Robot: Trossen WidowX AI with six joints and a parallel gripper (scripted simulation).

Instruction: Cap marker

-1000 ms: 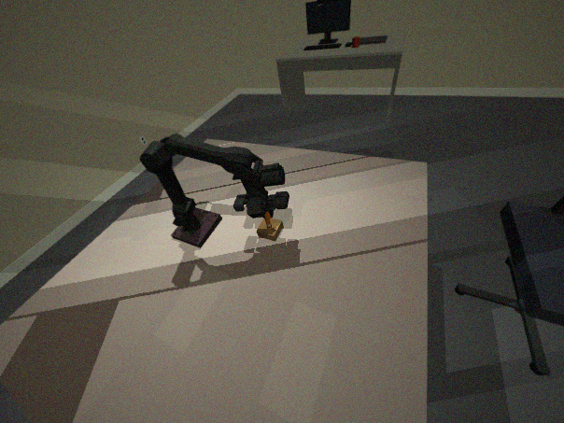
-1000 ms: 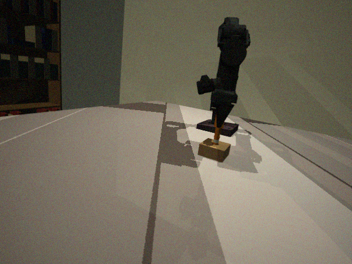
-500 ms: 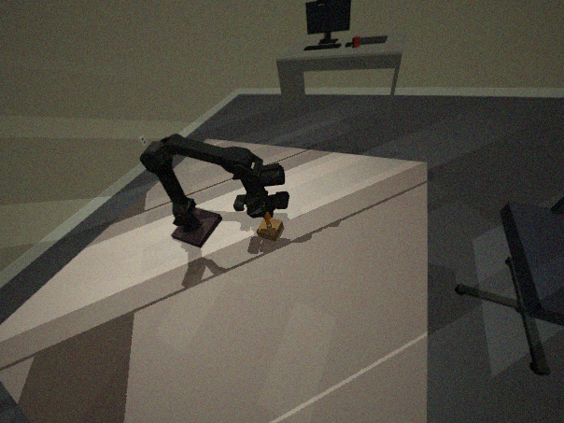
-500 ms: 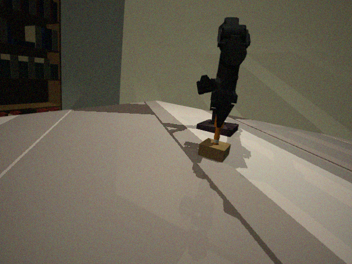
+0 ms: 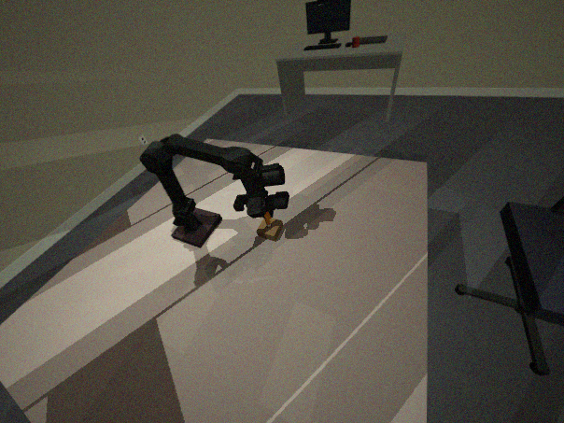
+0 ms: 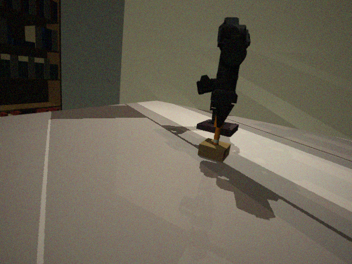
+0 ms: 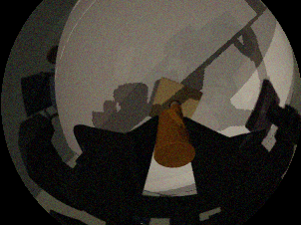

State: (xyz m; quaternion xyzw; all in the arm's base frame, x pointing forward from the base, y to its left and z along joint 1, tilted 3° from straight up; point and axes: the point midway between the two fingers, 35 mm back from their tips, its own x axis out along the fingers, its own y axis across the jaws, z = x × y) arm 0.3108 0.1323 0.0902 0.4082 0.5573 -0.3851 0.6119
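The orange cap is 30 mm above my gripper tip. From my gripper tip the other things lie so: thin pale band: 10 mm behind, 40 mm below; then holder block: 10 mm behind, 70 mm below.
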